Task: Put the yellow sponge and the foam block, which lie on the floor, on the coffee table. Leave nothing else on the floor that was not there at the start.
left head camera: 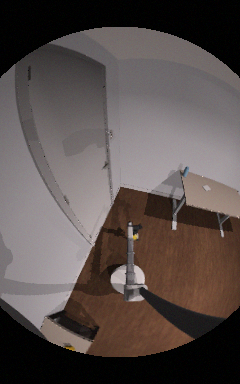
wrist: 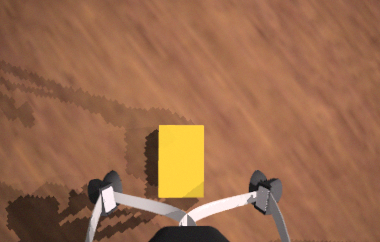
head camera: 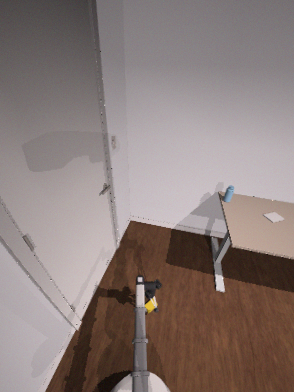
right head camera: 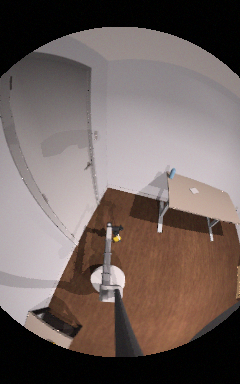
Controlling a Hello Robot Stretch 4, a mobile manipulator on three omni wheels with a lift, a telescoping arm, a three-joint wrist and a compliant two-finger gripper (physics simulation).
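Places are measured from the robot's base along level axes (x ahead, y left, z up), in centimetres.
Pixels of known places: gripper, fingertip midpoint: [left head camera: 133, 235] [wrist: 185, 185] [head camera: 150, 302] [right head camera: 116, 236].
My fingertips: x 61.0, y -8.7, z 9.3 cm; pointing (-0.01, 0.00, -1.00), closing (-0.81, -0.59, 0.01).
Observation:
Behind a point stands the place of what it marks.
The yellow sponge [head camera: 151, 305] @(x 61.6, y -10.2, z 1.7 cm) [left head camera: 135, 237] @(x 61.2, y -12.2, z 1.4 cm) [right head camera: 117, 239] @(x 59.7, y -10.8, z 1.3 cm) [wrist: 181, 160] @(x 62.2, y -9.8, z 1.7 cm) lies on the wooden floor. In the wrist view it is a plain yellow rectangle, long side up and down, with a dark shadow along its left side. My gripper [wrist: 185, 185] @(x 61.0, y -8.7, z 9.3 cm) is open and empty, pointing down above the floor. Its fingertips stand wide, left and right of the sponge's lower end in the wrist view. In the head view the arm covers part of the gripper. I cannot make out the foam block. I cannot tell which furniture is the coffee table.
A tan desk [head camera: 260, 230] @(x 86.5, y -96.3, z 69.2 cm) [left head camera: 210, 200] @(x 76.3, y -112.4, z 69.2 cm) [right head camera: 200, 200] @(x 81.7, y -122.9, z 69.2 cm) with metal legs stands at the right, bearing a blue bottle [head camera: 229, 194] @(x 124.6, y -85.7, z 78.9 cm) and a white pad [head camera: 273, 217] @(x 100.7, y -118.9, z 70.2 cm). A door [head camera: 55, 150] @(x 81.0, y 41.4, z 131.3 cm) and walls bound the left. A tan box-like unit [left head camera: 60, 336] [right head camera: 47, 332] stands at the lower left.

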